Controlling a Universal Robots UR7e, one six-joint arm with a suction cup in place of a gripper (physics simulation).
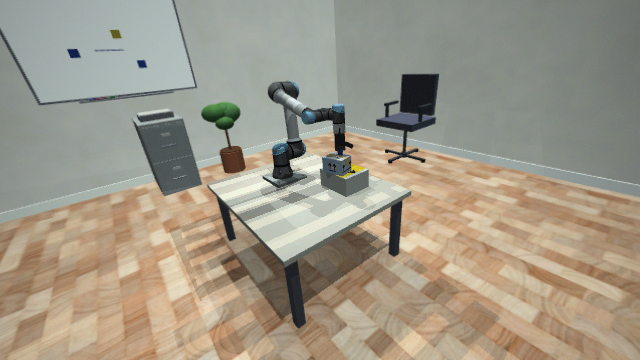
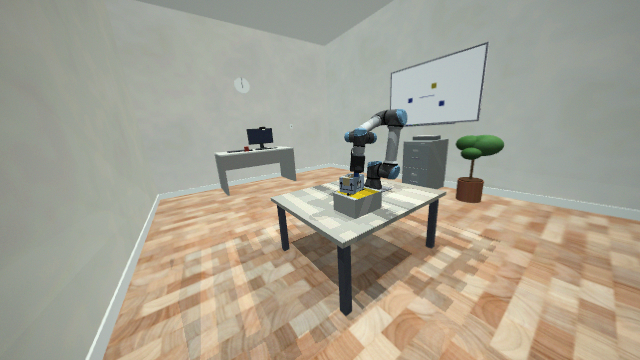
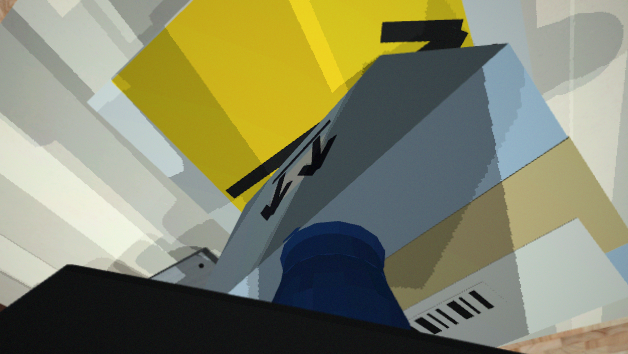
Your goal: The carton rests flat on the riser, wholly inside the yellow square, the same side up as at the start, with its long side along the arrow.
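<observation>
The carton (image 1: 331, 165) (image 2: 346, 187) (image 3: 425, 165) is blue-grey, with a tan tape strip and a white barcode label on top and up-arrows on its sides. It sits level at one side of the grey riser (image 1: 345, 186) (image 2: 356, 206), partly over the yellow square (image 1: 359, 170) (image 2: 369, 193) (image 3: 240, 90) and partly outside it. It hides the middle of the black arrow (image 3: 422, 31); its edge runs roughly along that arrow. My gripper (image 1: 340, 153) (image 2: 356, 175) (image 3: 334, 235), a blue suction cup, is on the carton's top and shut on it. Any small gap under the carton cannot be told.
The riser stands on the striped table (image 1: 300, 240) (image 2: 310, 210). The arm's base plate (image 1: 285, 181) is on the table beside it. A filing cabinet (image 1: 170, 155), a plant (image 1: 232, 159) and an office chair (image 1: 406, 121) stand on the floor away from the table.
</observation>
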